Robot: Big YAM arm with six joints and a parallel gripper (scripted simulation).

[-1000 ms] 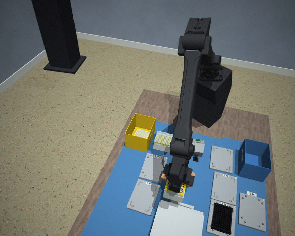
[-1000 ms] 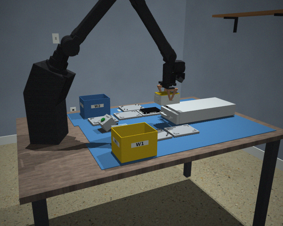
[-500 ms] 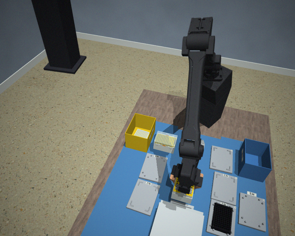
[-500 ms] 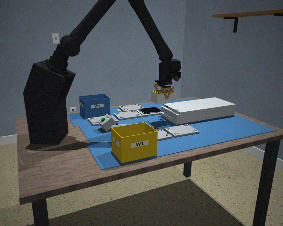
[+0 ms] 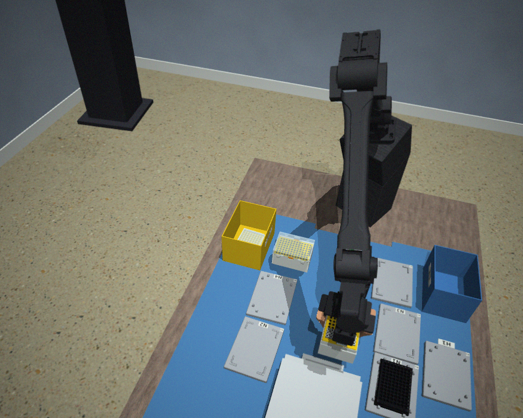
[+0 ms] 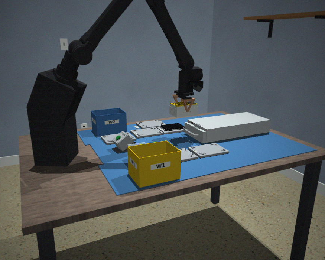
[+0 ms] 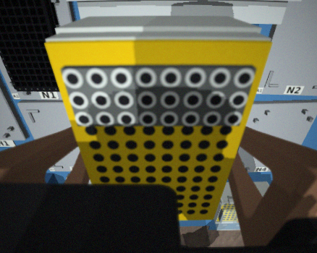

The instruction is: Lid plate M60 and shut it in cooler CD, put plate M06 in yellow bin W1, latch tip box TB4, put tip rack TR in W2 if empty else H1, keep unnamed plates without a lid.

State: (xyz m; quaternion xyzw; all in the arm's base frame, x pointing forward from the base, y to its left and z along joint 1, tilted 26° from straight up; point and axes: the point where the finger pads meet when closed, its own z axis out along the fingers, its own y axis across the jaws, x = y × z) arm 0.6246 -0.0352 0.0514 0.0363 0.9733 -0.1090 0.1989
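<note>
My gripper is now 310 mm to the right of the home nest H1, 170 mm above it and 20 mm past it. Also, from my hand: white assay plate (150 mm below, 130 mm ahead, 40 mm to the right); then tip rack TR (10 mm behind, 10 mm above); then clear plate lid (150 mm below, 130 mm ahead, 40 mm to the right).
</note>
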